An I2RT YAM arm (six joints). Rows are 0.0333 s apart.
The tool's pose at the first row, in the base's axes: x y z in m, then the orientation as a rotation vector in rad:
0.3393 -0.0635 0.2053 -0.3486 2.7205 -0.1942
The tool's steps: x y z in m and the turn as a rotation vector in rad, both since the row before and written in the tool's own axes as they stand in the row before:
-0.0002 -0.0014 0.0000 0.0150 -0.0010 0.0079
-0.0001 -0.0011 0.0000 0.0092 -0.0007 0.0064
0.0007 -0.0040 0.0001 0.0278 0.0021 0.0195
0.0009 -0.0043 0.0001 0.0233 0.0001 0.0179
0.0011 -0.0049 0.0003 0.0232 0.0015 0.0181
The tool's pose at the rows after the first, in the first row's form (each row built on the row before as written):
0.3398 -0.0648 0.2056 -0.3335 2.7176 -0.2121
0.3401 -0.0658 0.2058 -0.3221 2.7158 -0.2226
0.3403 -0.0698 0.2063 -0.2875 2.7141 -0.2551
0.3402 -0.0742 0.2068 -0.2564 2.7106 -0.2814
0.3400 -0.0792 0.2073 -0.2250 2.7080 -0.3077

